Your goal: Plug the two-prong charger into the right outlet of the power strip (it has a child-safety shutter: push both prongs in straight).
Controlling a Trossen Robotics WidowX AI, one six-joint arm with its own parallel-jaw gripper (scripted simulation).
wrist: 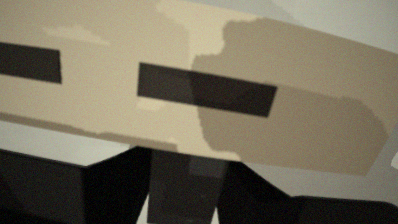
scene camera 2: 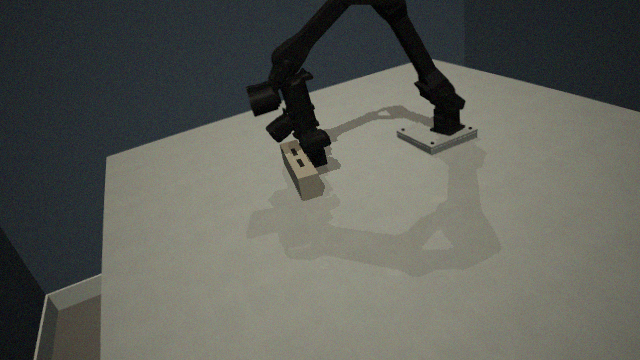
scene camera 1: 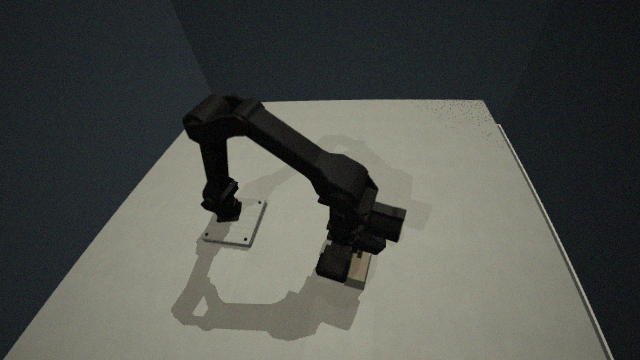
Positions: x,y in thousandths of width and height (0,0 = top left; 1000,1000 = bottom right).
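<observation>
My gripper (scene camera 1: 534,701) is what I see here. I can see the gripper (wrist: 474,672) in the wrist view as well, and scene camera 2 shows the gripper (scene camera 2: 493,449) too.
</observation>
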